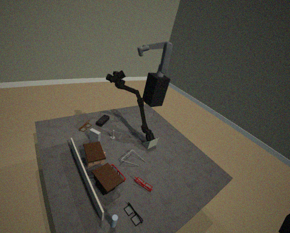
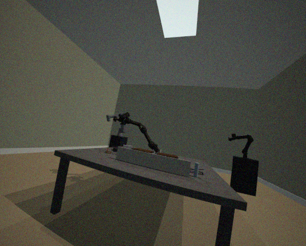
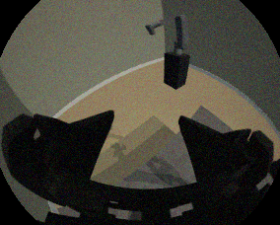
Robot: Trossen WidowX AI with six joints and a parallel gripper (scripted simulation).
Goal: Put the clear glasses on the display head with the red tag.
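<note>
Now: the stand 450 mm to the left of my gripper tip, 330 mm below it and 180 mm ahead of it. From my gripper tip the other things lie so: white block 440 mm to the left, 340 mm ahead, 300 mm below; black case 340 mm below, 200 mm to the left, 190 mm ahead; brown-topped head 650 mm to the left, 380 mm ahead, 300 mm below.
</note>
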